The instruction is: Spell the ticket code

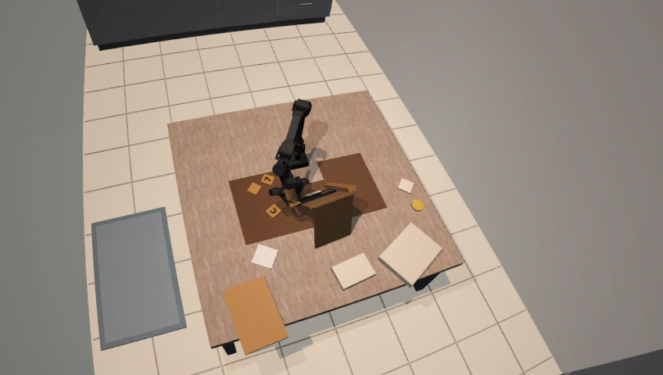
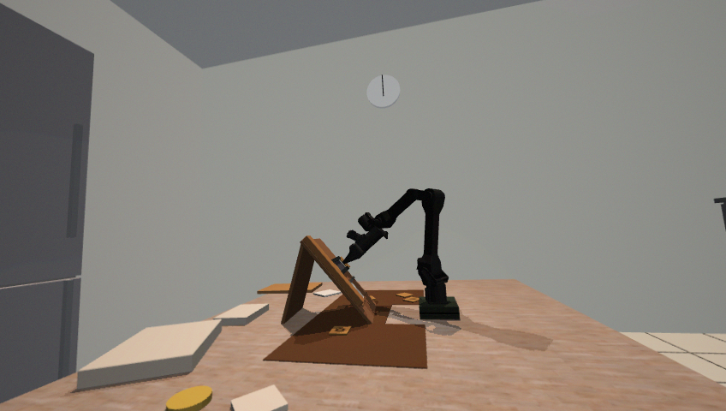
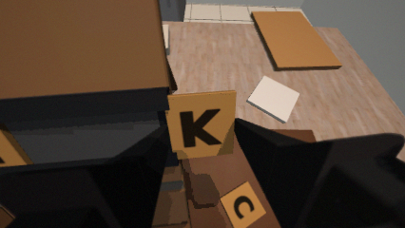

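The white ticket is 6 cm behind my gripper tip, 15 cm to the left of it and 9 cm below it. The rest, counted from my gripper tip: c tile: 9 cm behind, 6 cm to the right, 17 cm below; cream slab: 37 cm ahead, 15 cm to the left, 16 cm below; orange panel: 35 cm ahead, 35 cm to the right, 16 cm below.
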